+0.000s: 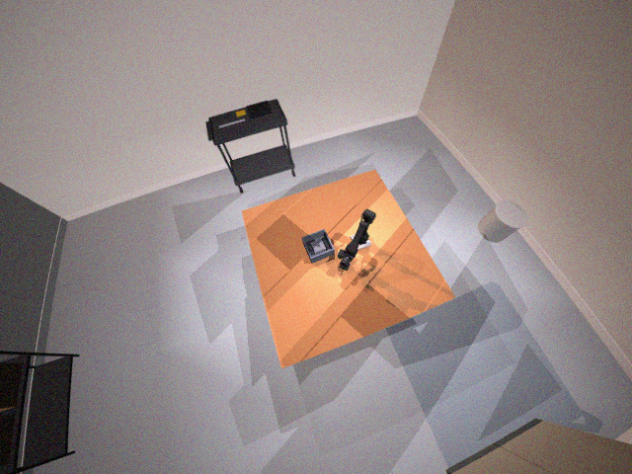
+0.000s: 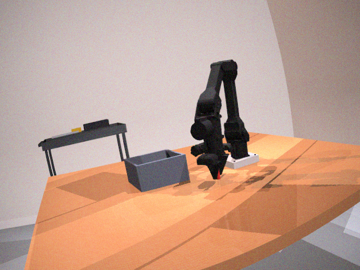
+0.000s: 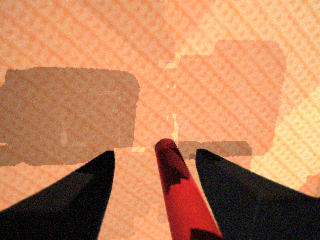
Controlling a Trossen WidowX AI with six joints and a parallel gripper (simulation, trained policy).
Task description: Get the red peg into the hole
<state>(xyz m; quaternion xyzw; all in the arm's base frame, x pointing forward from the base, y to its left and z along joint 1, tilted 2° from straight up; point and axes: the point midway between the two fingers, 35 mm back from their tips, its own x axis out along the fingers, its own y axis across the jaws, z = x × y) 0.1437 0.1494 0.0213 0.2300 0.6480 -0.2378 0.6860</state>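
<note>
My gripper tip is 30 mm below the red peg. Round my gripper tip: grey box (200 mm ahead, 150 mm to the right, 20 mm above); then plate (200 mm ahead, 150 mm to the right, 40 mm above).
</note>
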